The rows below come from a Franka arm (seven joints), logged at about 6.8 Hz.
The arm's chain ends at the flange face. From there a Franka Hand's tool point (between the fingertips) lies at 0.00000 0.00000 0.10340 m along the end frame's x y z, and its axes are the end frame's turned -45 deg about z.
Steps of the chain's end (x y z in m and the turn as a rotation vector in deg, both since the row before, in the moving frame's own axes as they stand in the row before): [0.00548, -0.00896, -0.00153, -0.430, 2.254, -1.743]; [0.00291, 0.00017, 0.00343, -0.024, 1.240, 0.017]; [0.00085, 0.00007, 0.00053, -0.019, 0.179, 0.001]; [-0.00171, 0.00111, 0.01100, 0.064, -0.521, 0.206]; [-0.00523, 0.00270, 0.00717, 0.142, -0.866, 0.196]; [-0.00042, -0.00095, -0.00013, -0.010, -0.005, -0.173]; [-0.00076, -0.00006, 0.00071, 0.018, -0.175, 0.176]
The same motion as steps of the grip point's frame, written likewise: [0.01259, 0.00093, -0.00161, -1.898, 1.290, -1.743]; [0.00349, 0.00379, 0.00341, -0.894, 0.860, 0.017]; [0.00076, 0.00090, 0.00053, -0.140, 0.113, 0.001]; [-0.00258, -0.00117, 0.01100, 0.414, -0.323, 0.206]; [-0.00653, -0.00308, 0.00716, 0.713, -0.512, 0.196]; [0.00036, -0.00096, -0.00013, -0.004, -0.011, -0.173]; [-0.00069, -0.00083, 0.00071, 0.136, -0.111, 0.176]
